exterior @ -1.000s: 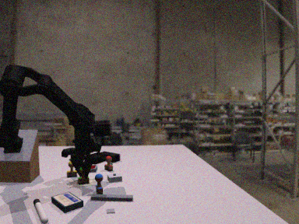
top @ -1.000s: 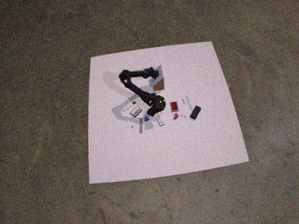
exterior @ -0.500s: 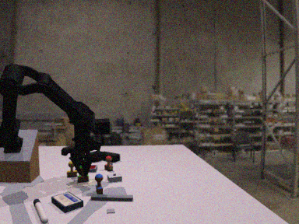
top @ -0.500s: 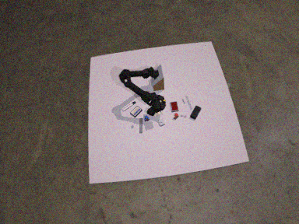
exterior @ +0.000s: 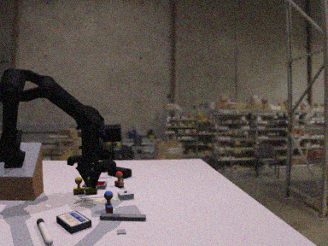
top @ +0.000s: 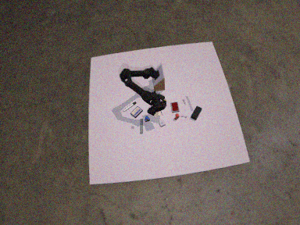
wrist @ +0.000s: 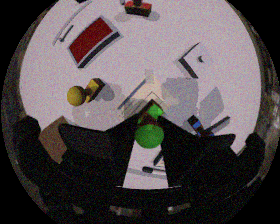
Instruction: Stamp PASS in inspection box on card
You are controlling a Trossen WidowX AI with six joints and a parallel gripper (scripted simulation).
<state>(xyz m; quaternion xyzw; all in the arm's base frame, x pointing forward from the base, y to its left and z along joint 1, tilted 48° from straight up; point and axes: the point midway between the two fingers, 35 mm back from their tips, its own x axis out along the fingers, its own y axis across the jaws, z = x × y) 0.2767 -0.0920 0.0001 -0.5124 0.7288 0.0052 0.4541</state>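
Right now the cream card is 1 cm behind my gripper tip and 5 cm below it. Also, from my gripper tip: green-knobbed stamp (right at my gripper tip); then blue-knobbed stamp (6 cm ahead, 9 cm to the right, 3 cm below); then yellow-knobbed stamp (6 cm behind, 8 cm to the left, 3 cm below).
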